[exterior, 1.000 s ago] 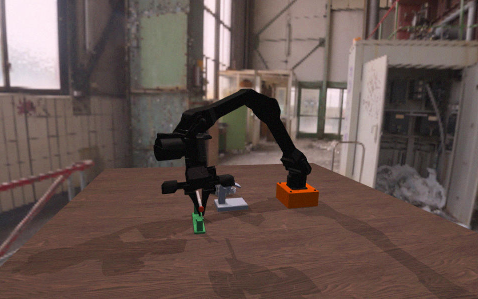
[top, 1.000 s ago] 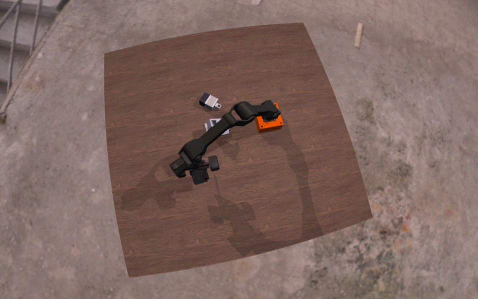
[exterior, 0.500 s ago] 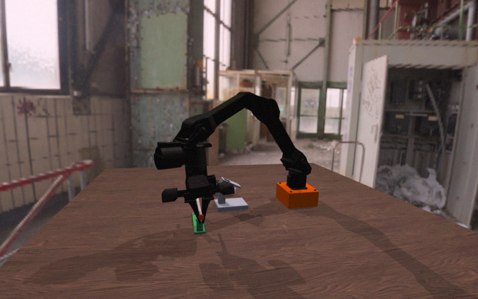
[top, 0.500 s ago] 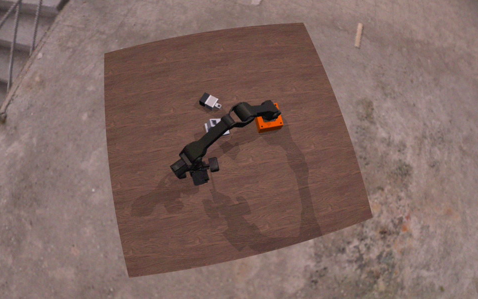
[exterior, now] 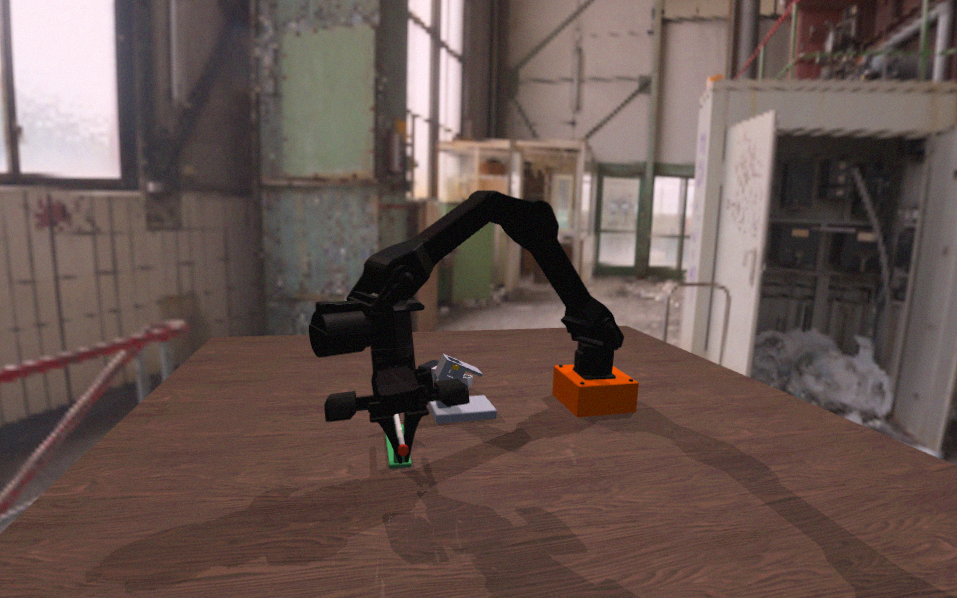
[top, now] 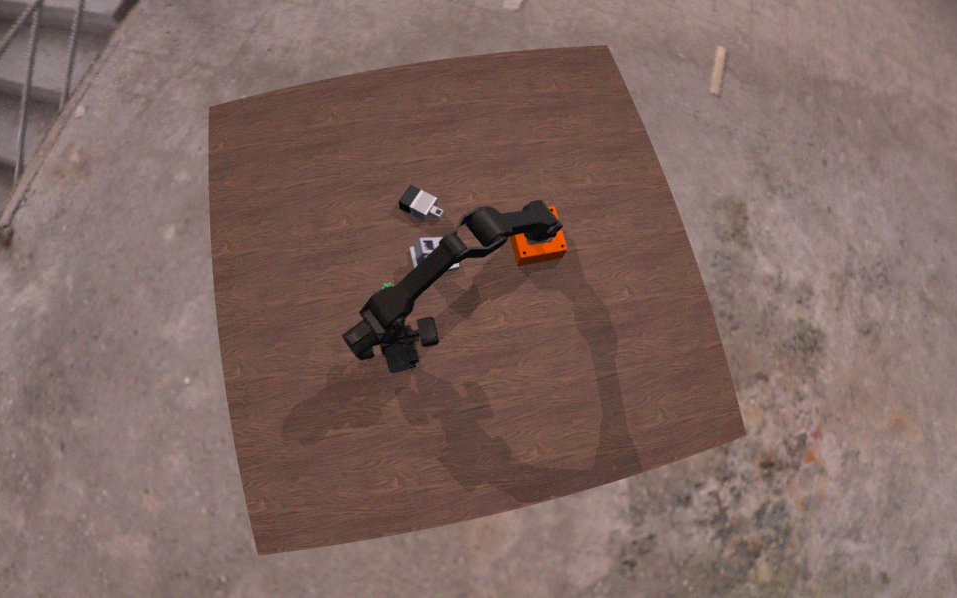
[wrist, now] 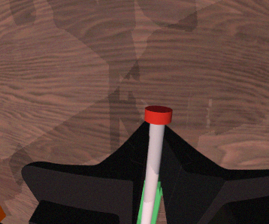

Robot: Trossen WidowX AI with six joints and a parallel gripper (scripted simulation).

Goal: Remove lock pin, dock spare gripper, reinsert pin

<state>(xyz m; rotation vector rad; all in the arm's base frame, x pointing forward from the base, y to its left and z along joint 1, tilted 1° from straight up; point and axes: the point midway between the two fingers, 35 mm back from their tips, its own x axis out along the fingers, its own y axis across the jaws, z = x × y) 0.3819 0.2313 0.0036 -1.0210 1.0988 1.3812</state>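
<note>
Now: the green stand 10 cm to the right of my gripper tip. Round my gripper tip: grey mount (23 cm to the right, 11 cm behind, 2 cm above); then spare gripper (37 cm to the right, 11 cm behind).
</note>
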